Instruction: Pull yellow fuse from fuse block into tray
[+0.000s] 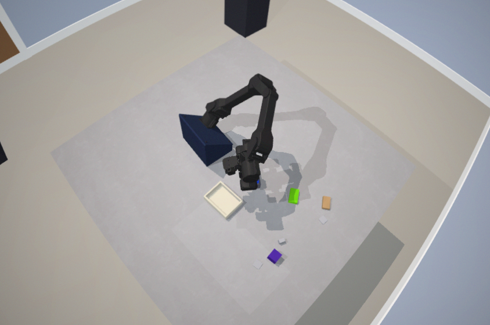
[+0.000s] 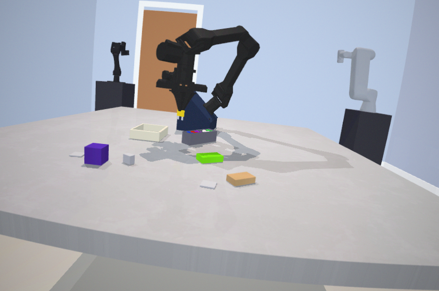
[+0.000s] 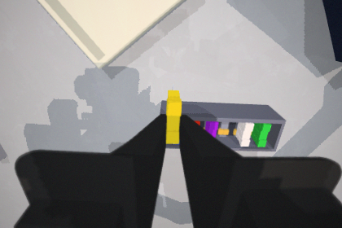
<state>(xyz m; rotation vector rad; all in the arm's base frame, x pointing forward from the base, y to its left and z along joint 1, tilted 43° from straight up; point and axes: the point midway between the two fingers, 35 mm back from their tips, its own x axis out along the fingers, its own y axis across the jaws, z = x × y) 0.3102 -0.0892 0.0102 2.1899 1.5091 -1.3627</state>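
Now: gripper tip 10 mm past the cream tray, 110 mm to the left of it and 100 mm above it. From my gripper tip the other things lie so: small grey cube (280 mm ahead, 50 mm to the right, 90 mm below); then yellow fuse (10 mm below); then purple cube (310 mm ahead, 120 mm to the right, 80 mm below).
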